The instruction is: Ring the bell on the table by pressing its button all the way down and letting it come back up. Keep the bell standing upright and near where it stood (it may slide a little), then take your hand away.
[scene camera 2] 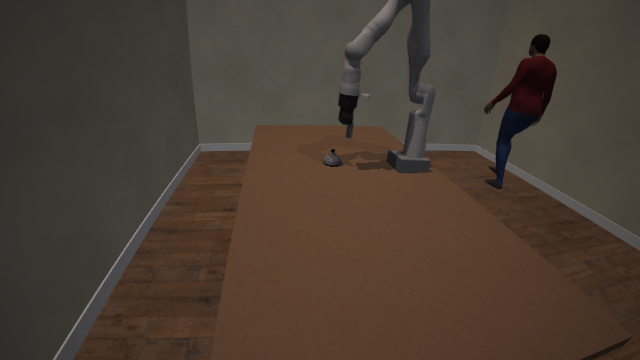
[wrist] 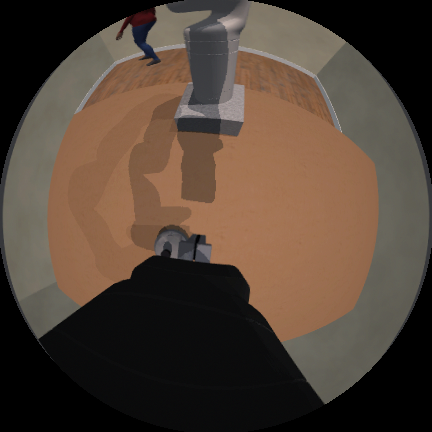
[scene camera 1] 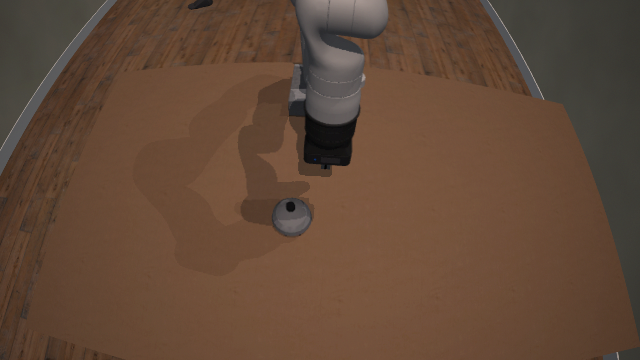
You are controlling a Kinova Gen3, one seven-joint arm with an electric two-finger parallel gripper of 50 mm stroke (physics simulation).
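Frame: origin at the arm's base, x ahead, y down, z left, level; metres.
Seen in the pictures: gripper, between the fingertips: (scene camera 2: 348,137) (wrist: 197,242) (scene camera 1: 325,164); arm's base, origin of its link: (scene camera 2: 412,154) (wrist: 213,92).
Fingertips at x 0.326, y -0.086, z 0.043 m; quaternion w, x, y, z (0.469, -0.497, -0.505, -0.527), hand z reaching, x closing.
Offsets run from my fingertips to a thing's top centre. Level surfaces: height alone.
The bell, a grey dome @(dz -0.059, dx +0.054, dy +0.078 m) (scene camera 1: 292,220) (scene camera 2: 332,160) (wrist: 171,237), stands upright on the table @(dy +0.145 m) (scene camera 1: 425,225) (scene camera 2: 350,240) (wrist: 300,200). Its black button @(dz -0.059, dx +0.054, dy +0.078 m) (scene camera 1: 290,206) (scene camera 2: 333,150) (wrist: 166,253) stands up on top. My gripper (scene camera 1: 325,167) (scene camera 2: 349,136) (wrist: 197,242) is shut with nothing between the fingers and points down. It hangs above the table, higher than the button and apart from the bell. In the first scene view it is up and to the right of the bell. In the wrist view the fingers hide the right edge of the dome.
The arm's grey base (scene camera 1: 297,102) (scene camera 2: 411,162) (wrist: 210,125) stands at the table's edge, on the far side of the bell in the first scene view. A person in a red top (scene camera 2: 534,85) (wrist: 143,20) stands on the floor beyond the table. The arm's shadow falls around the bell.
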